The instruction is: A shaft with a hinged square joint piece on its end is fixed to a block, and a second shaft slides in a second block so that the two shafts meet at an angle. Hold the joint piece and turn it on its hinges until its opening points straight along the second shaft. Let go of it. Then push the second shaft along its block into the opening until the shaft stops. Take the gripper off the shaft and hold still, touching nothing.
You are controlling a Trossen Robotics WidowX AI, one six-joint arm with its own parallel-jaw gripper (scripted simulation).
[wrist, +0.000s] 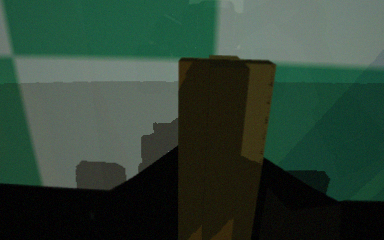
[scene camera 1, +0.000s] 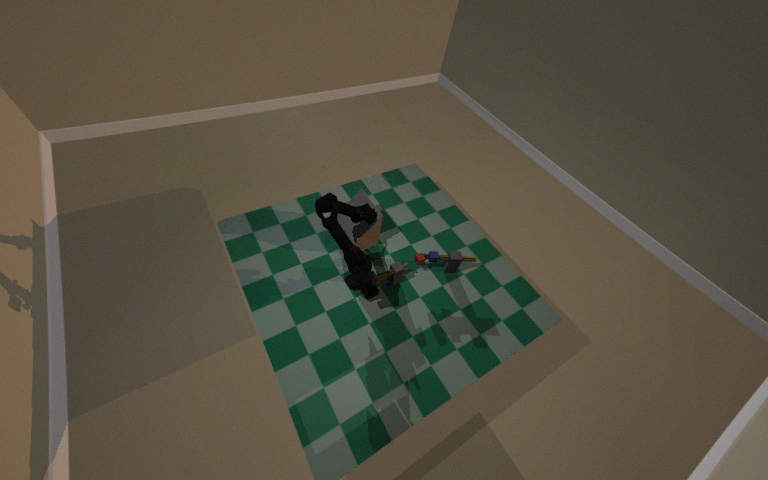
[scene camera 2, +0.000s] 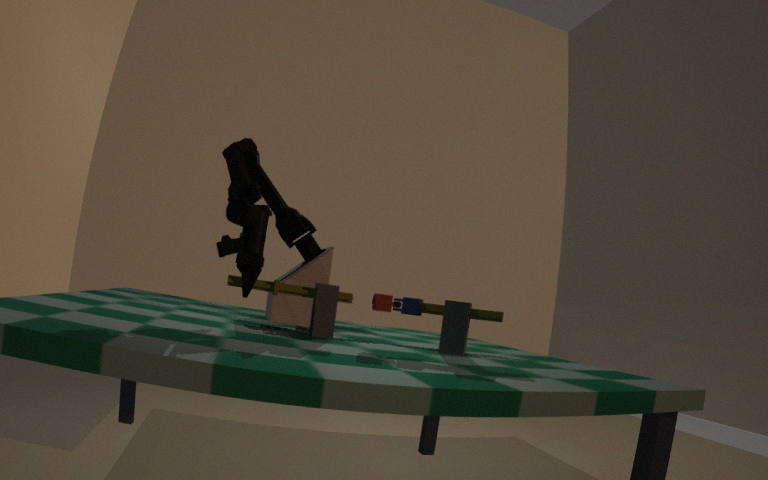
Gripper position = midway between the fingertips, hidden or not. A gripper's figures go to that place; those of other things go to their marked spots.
Labels:
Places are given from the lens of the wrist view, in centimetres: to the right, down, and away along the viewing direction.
my gripper (wrist: 212, 153): 1, 2, 11
sliding shaft (wrist: 224, 102): 1, 0, 6

